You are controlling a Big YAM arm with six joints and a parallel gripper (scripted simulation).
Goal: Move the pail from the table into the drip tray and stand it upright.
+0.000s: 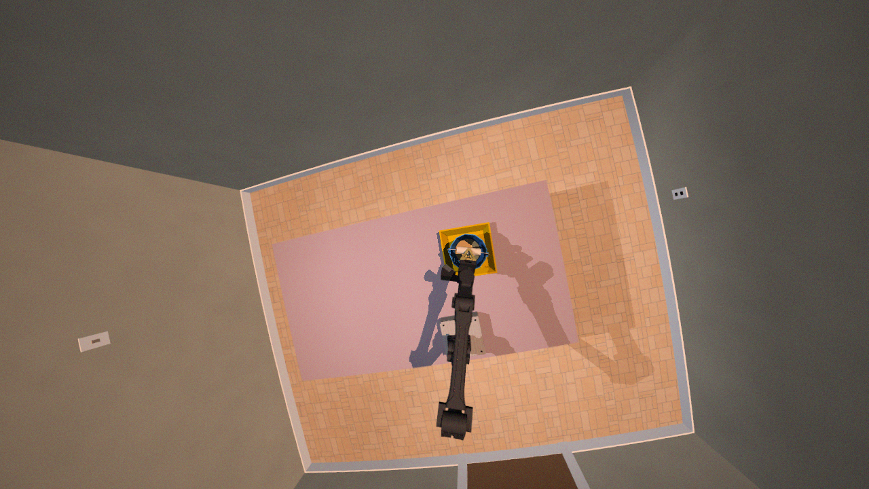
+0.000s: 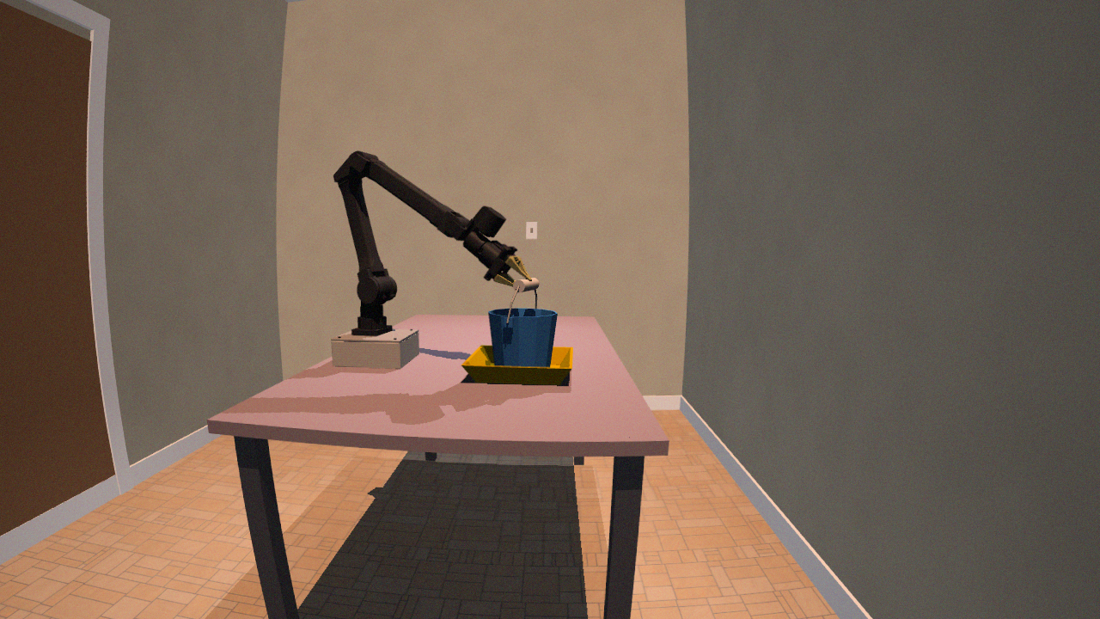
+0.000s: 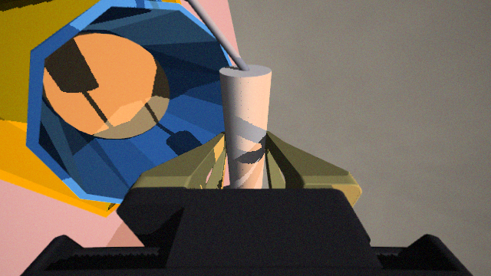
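The pail handle is 3 cm below my hand. Also, from my hand: blue pail: 10 cm below; then yellow drip tray: 22 cm below, 1 cm behind.
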